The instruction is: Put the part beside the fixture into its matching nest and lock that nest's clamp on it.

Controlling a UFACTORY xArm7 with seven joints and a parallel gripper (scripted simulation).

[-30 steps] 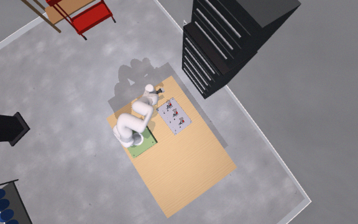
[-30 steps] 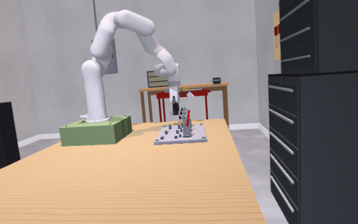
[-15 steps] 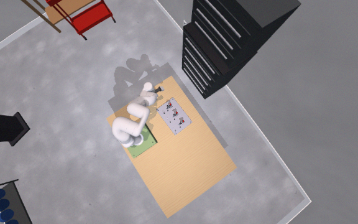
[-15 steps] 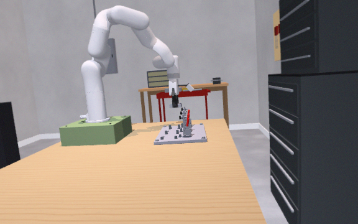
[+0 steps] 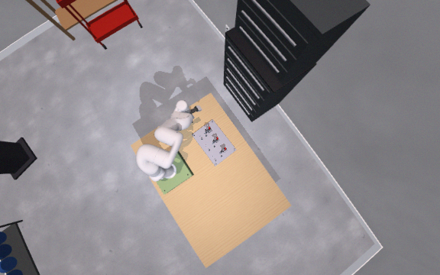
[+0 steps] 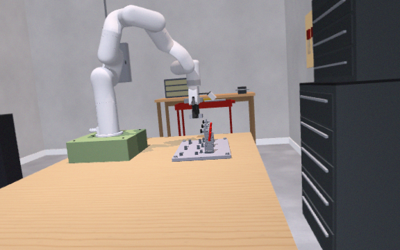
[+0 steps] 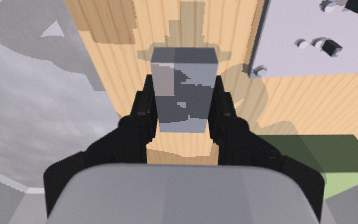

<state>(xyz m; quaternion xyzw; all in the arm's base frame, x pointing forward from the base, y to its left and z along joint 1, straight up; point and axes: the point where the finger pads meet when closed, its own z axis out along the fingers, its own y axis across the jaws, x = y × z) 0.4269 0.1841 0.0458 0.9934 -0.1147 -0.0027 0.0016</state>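
Now: hand 270 mm to the left of the grey fixture plate and 130 mm above it. Also, from my hand: grey part (10 mm below).
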